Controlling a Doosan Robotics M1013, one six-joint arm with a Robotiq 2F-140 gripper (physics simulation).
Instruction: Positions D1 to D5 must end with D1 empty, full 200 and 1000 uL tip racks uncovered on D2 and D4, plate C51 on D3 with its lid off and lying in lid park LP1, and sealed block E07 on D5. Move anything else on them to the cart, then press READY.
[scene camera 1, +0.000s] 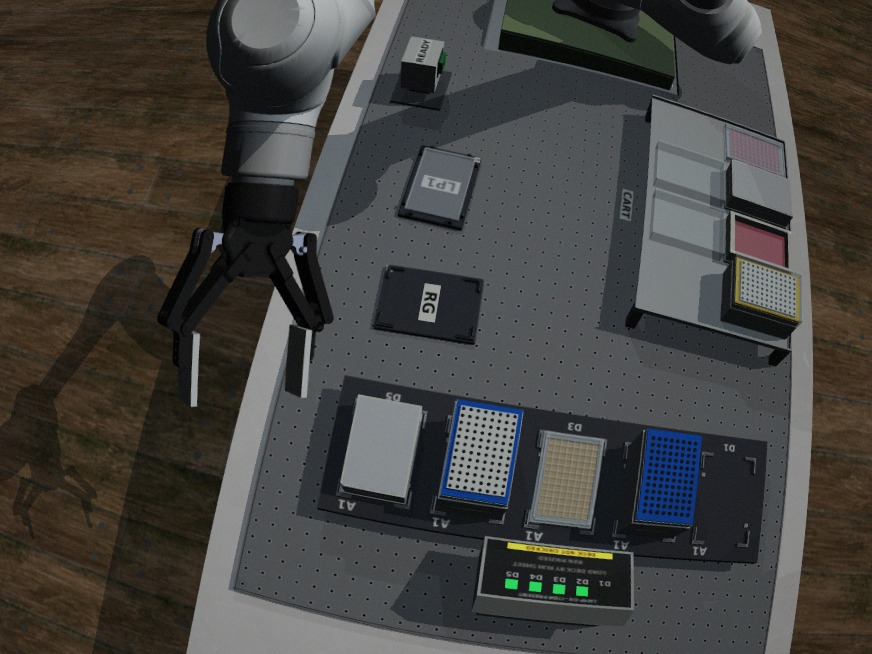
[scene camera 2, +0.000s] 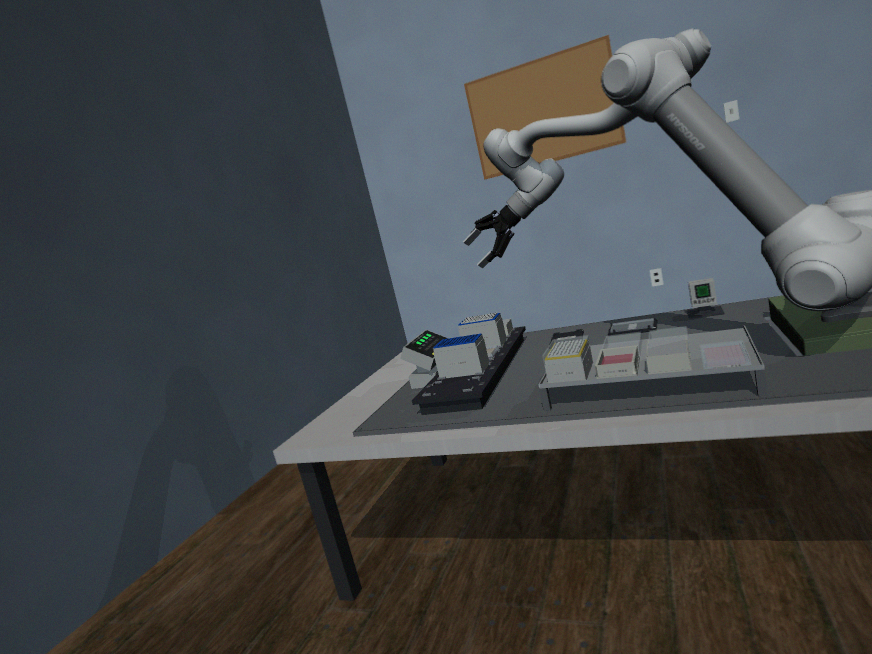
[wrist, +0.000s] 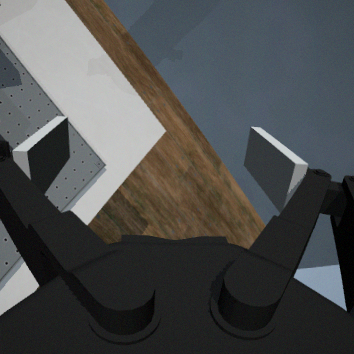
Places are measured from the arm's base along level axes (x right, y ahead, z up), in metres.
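Pixels of known places: gripper, fingertip midpoint: (scene camera 1: 242, 398) (scene camera 2: 472, 254) (wrist: 159, 140); arm's base, origin of the base link: (scene camera 1: 602, 3) (scene camera 2: 864, 305).
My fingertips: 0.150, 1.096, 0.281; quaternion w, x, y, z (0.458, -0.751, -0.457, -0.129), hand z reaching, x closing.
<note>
For each thing: its middle in the pictures, then the offset to it from my fingertips, as dx, dy, dz. "spot": a spot on its surface instead.
- all-blue tip rack, body centre: (scene camera 1: 660, 485) (scene camera 2: 461, 355) -0.477, -0.153, -0.234
- tan gridded plate, body centre: (scene camera 1: 568, 479) -0.356, -0.130, -0.270
- blue-rimmed rack with a white top, body centre: (scene camera 1: 479, 461) (scene camera 2: 482, 331) -0.235, -0.101, -0.232
- plain white block, body centre: (scene camera 1: 381, 450) -0.114, -0.074, -0.259
- clear lid, body centre: (scene camera 1: 441, 183) (scene camera 2: 632, 325) -0.019, -0.520, -0.314
- READY box, body centre: (scene camera 1: 422, 69) (scene camera 2: 703, 297) +0.098, -0.720, -0.276
- cart, body centre: (scene camera 1: 717, 221) (scene camera 2: 646, 367) -0.476, -0.649, -0.295
- yellow-rimmed rack, body centre: (scene camera 1: 767, 290) (scene camera 2: 566, 349) -0.566, -0.498, -0.210
- red-filled box, body centre: (scene camera 1: 758, 246) (scene camera 2: 617, 362) -0.550, -0.605, -0.252
- pale box, body centre: (scene camera 1: 758, 193) (scene camera 2: 668, 354) -0.534, -0.712, -0.247
- pink plate, body centre: (scene camera 1: 755, 150) (scene camera 2: 723, 352) -0.519, -0.819, -0.255
- RG pad, body centre: (scene camera 1: 429, 302) (scene camera 2: 566, 338) -0.082, -0.320, -0.321
- display, surface spot: (scene camera 1: 556, 573) spot: -0.381, +0.009, -0.213
My gripper (scene camera 1: 246, 366) (scene camera 2: 478, 249) (wrist: 159, 140) is open and empty, high above the table's edge on the D5 side. D1 (scene camera 1: 729, 492) is empty. An all-blue tip rack (scene camera 1: 671, 475) (scene camera 2: 459, 360) stands on D2. A tan gridded plate (scene camera 1: 569, 478) is uncovered on D3. A blue-rimmed rack with a white top (scene camera 1: 482, 450) (scene camera 2: 481, 330) stands on D4, and a plain white block (scene camera 1: 383, 447) on D5. A clear lid (scene camera 1: 443, 204) lies in LP1. The READY box (scene camera 1: 420, 66) (scene camera 2: 702, 290) has a green button. Plate and block codes are unreadable.
The cart (scene camera 1: 676, 281) holds a yellow-rimmed rack (scene camera 1: 766, 292) (scene camera 2: 567, 360), a red-filled box (scene camera 1: 758, 240) (scene camera 2: 617, 360), a pale box (scene camera 1: 759, 190) and a pink plate (scene camera 1: 755, 149). The RG pad (scene camera 1: 397, 302) is bare. The display (scene camera 1: 556, 573) reads DECK NOT CHECKED, with D2 to D5 lit.
</note>
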